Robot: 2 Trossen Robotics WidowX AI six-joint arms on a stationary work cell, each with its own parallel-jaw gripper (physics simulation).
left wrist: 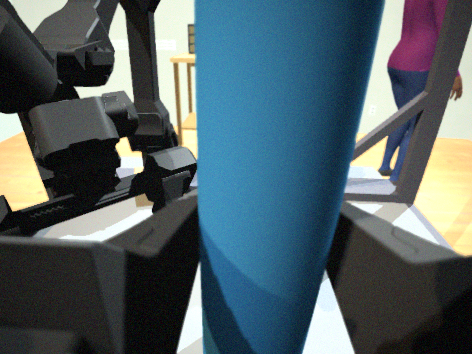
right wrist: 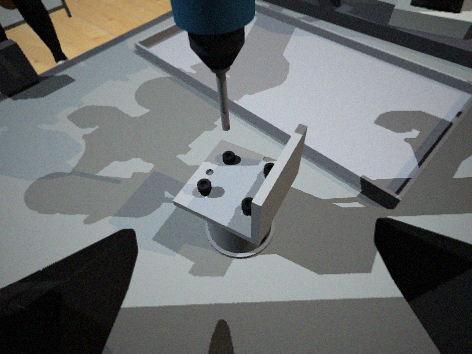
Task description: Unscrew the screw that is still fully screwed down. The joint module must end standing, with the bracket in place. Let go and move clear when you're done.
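Frame: origin at the left arm's base, x ahead, y left, z up, level; centimetres.
Seen in the pictures: left gripper, between the fingertips: (left wrist: 260, 201); right gripper, between the fingertips: (right wrist: 255, 234); left arm's base, origin of its link: (right wrist: 437, 0).
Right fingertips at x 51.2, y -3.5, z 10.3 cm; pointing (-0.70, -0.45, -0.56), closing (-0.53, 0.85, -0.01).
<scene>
Offsets run from my right fingertips to a thing's top centre. "spot": to the spot under its first point.
My left gripper (left wrist: 260, 201) is shut on the blue screwdriver body @(spot: dx -10.3, dy -6.5, dz +15.4 cm) (left wrist: 280, 150) (right wrist: 214, 14). In the right wrist view the driver's bit @(dx -8.4, dy -6.7, dz +0.2 cm) (right wrist: 224, 102) points down, its tip a little above the far screw @(dx -8.5, dy -6.7, dz -7.5 cm) (right wrist: 229, 158), with a visible gap. That screw looks lowest; three other black screws stand near it, one at front left (right wrist: 204, 187) and two beside the upright wall. The pale L-shaped bracket (right wrist: 225, 182) lies on the grey round joint module @(dx -6.7, dy -4.9, dz -8.3 cm) (right wrist: 232, 240), which stands upright on its flange. My right gripper (right wrist: 255, 234) is open and empty, its fingers wide apart on the near side.
A shallow tray @(dx -31.0, dy -10.7, dz -13.1 cm) (right wrist: 320, 158) with raised rims lies behind and right of the module. In the left wrist view the black other arm (left wrist: 75, 125) is at left and a grey frame post (left wrist: 430, 110) at right. A person (left wrist: 417, 45) stands beyond, near a wooden table (left wrist: 182, 59).
</scene>
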